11 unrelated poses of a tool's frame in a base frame.
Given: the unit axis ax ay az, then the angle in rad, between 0 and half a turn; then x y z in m.
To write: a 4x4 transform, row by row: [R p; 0 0 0 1], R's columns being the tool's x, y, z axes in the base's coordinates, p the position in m. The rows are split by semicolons. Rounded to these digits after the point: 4 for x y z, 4 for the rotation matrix.
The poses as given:
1: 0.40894 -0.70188 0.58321 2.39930 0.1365 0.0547 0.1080
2: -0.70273 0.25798 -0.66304 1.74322 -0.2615 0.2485 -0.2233
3: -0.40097 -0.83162 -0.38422 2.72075 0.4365 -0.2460 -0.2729
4: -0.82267 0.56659 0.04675 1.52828 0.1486 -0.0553 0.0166
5: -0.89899 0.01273 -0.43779 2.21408 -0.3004 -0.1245 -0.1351
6: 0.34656 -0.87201 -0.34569 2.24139 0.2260 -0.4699 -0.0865
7: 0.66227 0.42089 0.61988 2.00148 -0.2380 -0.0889 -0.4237
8: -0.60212 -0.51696 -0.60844 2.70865 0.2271 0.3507 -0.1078
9: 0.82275 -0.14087 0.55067 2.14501 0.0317 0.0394 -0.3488
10: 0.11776 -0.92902 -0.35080 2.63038 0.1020 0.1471 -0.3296
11: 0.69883 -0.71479 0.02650 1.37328 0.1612 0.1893 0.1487
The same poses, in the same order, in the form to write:
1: -0.4465 -0.8928 -0.0602 0.1365; -0.1043 0.1187 -0.9874 0.0547; 0.8887 -0.4346 -0.1461 0.1080; 0 0 0 1
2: 0.4070 0.4408 0.8000 -0.2615; -0.8656 -0.0936 0.4919 0.2485; 0.2917 -0.8927 0.3435 -0.2233; 0 0 0 1
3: -0.6052 0.7948 -0.0451 0.4365; 0.4809 0.4101 0.7750 -0.2460; 0.6344 0.4474 -0.6304 -0.2729; 0 0 0 1
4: 0.6905 -0.4930 0.5293 0.1486; -0.3996 0.3499 0.8473 -0.0553; -0.6029 -0.7966 0.0446 0.0166; 0 0 0 1
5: 0.6931 0.3320 0.6398 -0.3004; -0.3686 -0.5996 0.7104 -0.1245; 0.6195 -0.7282 -0.2932 -0.1351; 0 0 0 1
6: -0.4267 -0.2192 -0.8774 0.2260; -0.7608 0.6115 0.2173 -0.4699; 0.4889 0.7603 -0.4277 -0.0865; 0 0 0 1
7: 0.2042 -0.1682 0.9644 -0.2380; 0.9584 -0.1664 -0.2320 -0.0889; 0.1995 0.9716 0.1272 -0.4237; 0 0 0 1
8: -0.2161 0.8491 0.4820 0.2271; 0.3386 -0.3979 0.8527 0.3507; 0.9158 0.3474 -0.2015 -0.1078; 0 0 0 1
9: 0.5014 -0.6412 0.5809 0.0317; 0.2835 -0.5126 -0.8105 0.0394; 0.8174 0.5711 -0.0752 -0.3488; 0 0 0 1
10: -0.8462 -0.0332 -0.5318 0.1020; -0.3764 0.7437 0.5525 0.1471; 0.3772 0.6677 -0.6418 -0.3296; 0 0 0 1
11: 0.5888 -0.4275 -0.6860 0.1612; -0.3755 0.6069 -0.7005 0.1893; 0.7158 0.6700 0.1968 0.1487; 0 0 0 1
